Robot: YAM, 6 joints.
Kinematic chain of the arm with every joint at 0, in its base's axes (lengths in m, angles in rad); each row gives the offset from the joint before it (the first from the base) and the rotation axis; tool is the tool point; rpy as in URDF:
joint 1: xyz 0 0 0.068 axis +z
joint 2: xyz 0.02 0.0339 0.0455 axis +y
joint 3: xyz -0.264 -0.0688 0 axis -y
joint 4: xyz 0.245 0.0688 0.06 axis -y
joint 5: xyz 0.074 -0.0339 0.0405 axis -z
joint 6: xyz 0.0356 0 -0.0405 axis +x
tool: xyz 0 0 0 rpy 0 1.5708 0
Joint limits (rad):
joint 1: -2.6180..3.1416
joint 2: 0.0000..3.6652
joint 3: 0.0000..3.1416
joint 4: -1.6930..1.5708
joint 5: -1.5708..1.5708
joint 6: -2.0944..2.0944
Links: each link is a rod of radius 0.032 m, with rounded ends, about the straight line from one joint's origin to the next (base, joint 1, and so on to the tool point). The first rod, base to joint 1, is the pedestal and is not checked.
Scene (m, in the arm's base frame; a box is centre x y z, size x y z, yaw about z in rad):
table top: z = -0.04
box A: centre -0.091 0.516 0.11 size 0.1 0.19 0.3 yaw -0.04
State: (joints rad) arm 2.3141 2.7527 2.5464 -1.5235 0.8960 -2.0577
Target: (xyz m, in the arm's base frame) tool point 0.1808 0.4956 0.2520
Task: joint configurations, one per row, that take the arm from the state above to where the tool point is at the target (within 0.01 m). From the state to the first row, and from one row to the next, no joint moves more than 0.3 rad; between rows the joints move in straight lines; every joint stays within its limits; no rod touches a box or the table.
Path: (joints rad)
1: 2.3812 2.4823 2.6437 -1.5060 0.8519 -2.0699
2: 2.4482 2.2119 2.7409 -1.4886 0.8079 -2.0822
3: 2.5153 1.9414 2.8382 -1.4711 0.7638 -2.0944
4: 2.2673 2.0801 2.8272 -1.4282 0.7974 -2.0871
5: 2.0192 2.2188 2.8163 -1.3852 0.8309 -2.0797
6: 1.7712 2.3575 2.8053 -1.3423 0.8645 -2.0724
7: 1.5232 2.4962 2.7943 -1.2994 0.8980 -2.0650
8: 1.2752 2.6348 2.7833 -1.2564 0.9316 -2.0577

